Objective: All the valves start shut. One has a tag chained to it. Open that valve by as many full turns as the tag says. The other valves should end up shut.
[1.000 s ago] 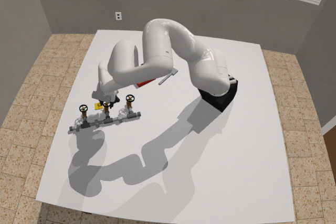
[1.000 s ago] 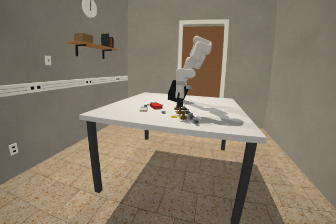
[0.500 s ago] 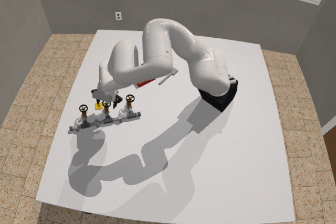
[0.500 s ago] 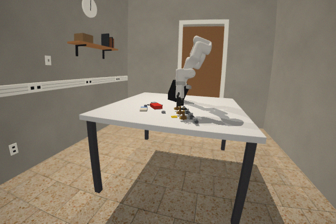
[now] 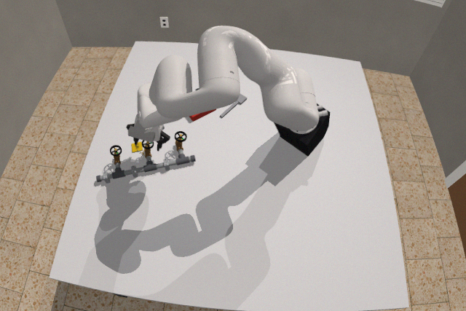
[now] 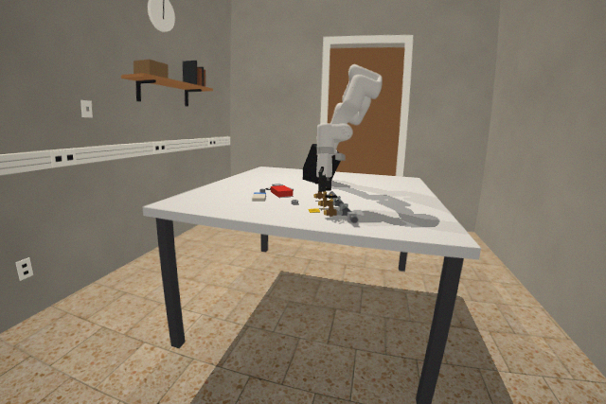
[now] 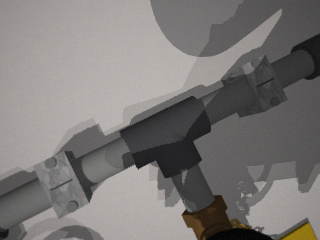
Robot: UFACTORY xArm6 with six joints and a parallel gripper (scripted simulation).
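Right now my hand is 8 cm above the yellow tag, 6 cm short of it and 3 cm to the left of it. The rest, counted from my hand: red box: 23 cm to the right, 20 cm behind, 7 cm below; then grey nut: 14 cm to the right, 8 cm below, 3 cm behind; then blue block: 32 cm to the right, 8 cm below, 8 cm behind.
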